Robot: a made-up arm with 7 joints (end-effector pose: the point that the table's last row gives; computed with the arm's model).
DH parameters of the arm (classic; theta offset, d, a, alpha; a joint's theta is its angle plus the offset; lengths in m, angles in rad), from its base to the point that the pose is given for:
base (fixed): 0 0.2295 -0.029 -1.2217
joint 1: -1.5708 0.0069 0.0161 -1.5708
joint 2: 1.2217 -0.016 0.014 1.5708
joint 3: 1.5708 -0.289 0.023 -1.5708
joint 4: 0 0.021 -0.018 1.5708
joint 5: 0 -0.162 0.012 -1.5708
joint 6: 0 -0.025 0.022 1.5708
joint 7: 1.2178 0 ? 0
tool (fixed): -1.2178 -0.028 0 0
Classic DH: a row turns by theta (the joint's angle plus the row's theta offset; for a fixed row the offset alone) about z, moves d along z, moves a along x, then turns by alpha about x.
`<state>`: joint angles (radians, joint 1 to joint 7).
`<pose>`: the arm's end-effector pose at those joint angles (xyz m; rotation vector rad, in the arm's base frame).
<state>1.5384 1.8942 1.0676 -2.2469 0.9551 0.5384 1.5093</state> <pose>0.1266 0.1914 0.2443 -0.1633 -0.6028 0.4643</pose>
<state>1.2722 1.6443 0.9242 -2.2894 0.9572 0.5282 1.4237</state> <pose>0.0822 0.2064 0.2583 -0.2160 -0.7946 0.5379</pose>
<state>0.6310 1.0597 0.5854 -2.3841 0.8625 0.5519 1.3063</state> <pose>0.0300 0.1973 0.1932 -0.6019 -1.1796 0.6934</pose>
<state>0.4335 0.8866 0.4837 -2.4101 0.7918 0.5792 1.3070</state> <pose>0.0414 0.1778 0.1649 -0.7723 -1.2657 0.7148</pose>
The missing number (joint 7, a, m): 0.0202
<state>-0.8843 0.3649 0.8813 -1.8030 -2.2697 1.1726 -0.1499</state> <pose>0.2284 0.2014 0.2247 2.0966 0.1357 1.1584</pose>
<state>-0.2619 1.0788 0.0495 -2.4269 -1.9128 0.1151 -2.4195</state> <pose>0.1856 0.1487 0.2035 -1.5003 -1.6807 -0.3000</pose>
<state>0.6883 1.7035 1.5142 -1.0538 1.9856 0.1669 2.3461</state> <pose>0.0038 0.3477 0.4813 2.5248 0.9640 -1.2303</pose>
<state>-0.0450 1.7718 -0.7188 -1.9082 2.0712 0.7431 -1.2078</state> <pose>0.1658 0.2442 0.1814 -0.2933 -0.2928 -1.1087</pose>
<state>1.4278 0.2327 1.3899 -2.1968 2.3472 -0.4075 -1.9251</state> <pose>-0.2531 0.1382 0.3214 1.9010 -0.8061 0.2386</pose>
